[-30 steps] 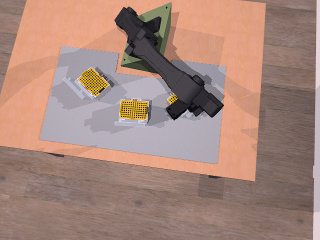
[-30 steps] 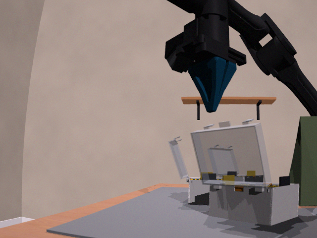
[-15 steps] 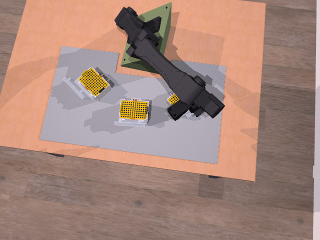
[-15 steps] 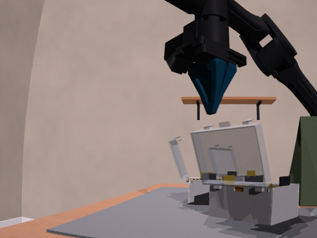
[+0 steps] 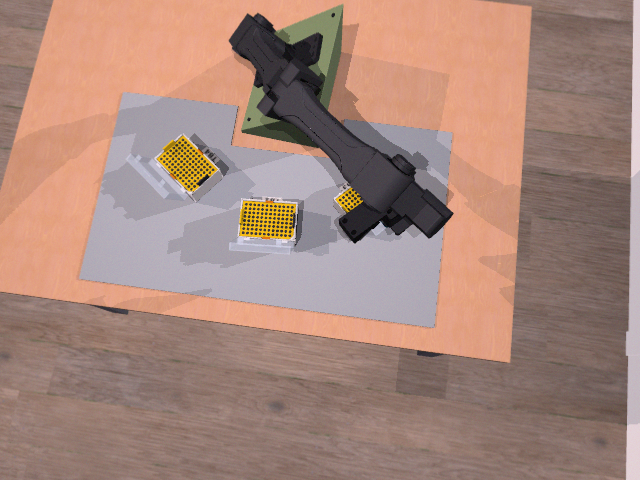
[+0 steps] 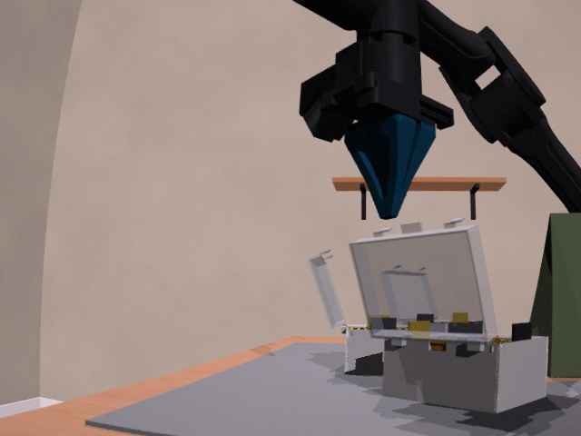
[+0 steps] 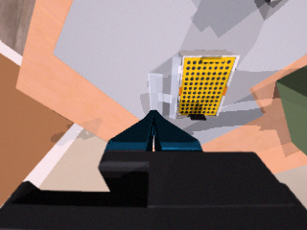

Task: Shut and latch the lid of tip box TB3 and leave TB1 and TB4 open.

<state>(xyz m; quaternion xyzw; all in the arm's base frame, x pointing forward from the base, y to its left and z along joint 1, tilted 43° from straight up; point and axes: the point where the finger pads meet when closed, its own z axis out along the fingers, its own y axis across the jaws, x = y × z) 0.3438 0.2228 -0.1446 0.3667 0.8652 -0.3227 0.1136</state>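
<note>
Now: the box insert 70 mm behind my hand, 50 mm to the right of it and 110 mm below it. The rest, counted from my hand: tip box 60 mm behind, 40 mm to the right, 100 mm below.
</note>
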